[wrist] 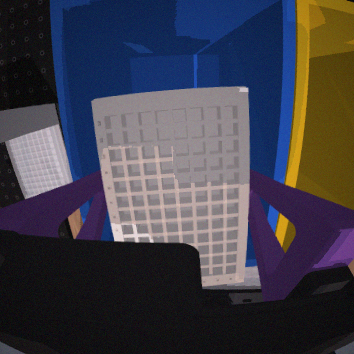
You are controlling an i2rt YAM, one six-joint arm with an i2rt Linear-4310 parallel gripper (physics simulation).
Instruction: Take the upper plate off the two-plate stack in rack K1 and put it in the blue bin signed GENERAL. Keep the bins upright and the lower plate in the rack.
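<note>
A pale well plate with a grid of square wells sits between the two purple fingers of my gripper. The fingers press on its left and right sides, and the gripper is shut on it. The plate is above the blue bin, whose inner walls and floor show behind and beyond it. The plate hides the near part of the bin. The GENERAL sign does not show. Rack K1 and the lower plate cannot be made out for certain.
A yellow bin stands close against the blue bin's right side. At the left, a white gridded block with a grey part behind it lies on the black perforated surface. The black gripper body covers the bottom of the view.
</note>
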